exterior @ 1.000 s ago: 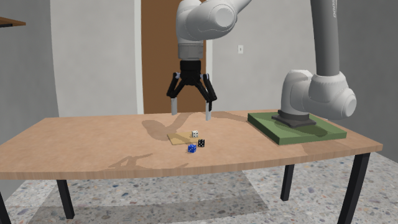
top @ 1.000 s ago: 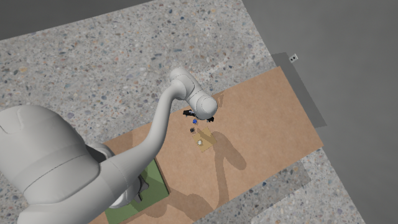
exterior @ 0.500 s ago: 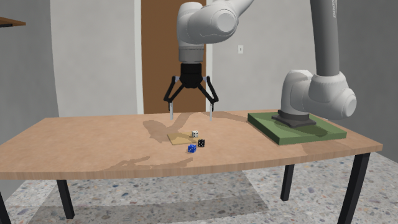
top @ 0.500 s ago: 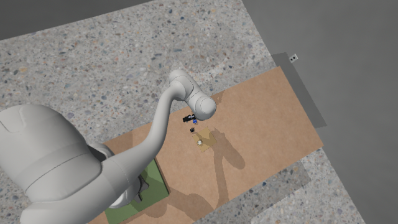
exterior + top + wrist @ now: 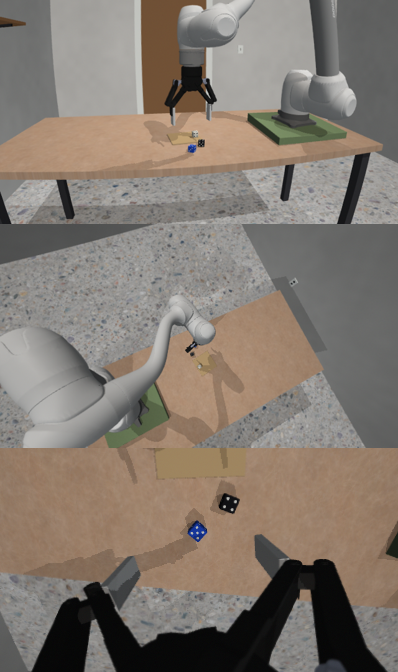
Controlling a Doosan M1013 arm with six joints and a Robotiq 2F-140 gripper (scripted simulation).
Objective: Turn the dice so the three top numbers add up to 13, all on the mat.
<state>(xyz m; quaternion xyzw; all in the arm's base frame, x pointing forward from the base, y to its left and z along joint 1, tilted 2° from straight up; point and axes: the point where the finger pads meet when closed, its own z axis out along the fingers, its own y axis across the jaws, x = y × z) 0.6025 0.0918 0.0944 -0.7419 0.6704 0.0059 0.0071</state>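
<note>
The blue die lies 12 cm below my hand. From my hand the other things lie so: white die: 15 cm to the right, 11 cm below, 7 cm behind; then tan mat: 16 cm to the right, 13 cm below, 2 cm behind; then black die: 12 cm below, 6 cm behind, 5 cm to the right.
</note>
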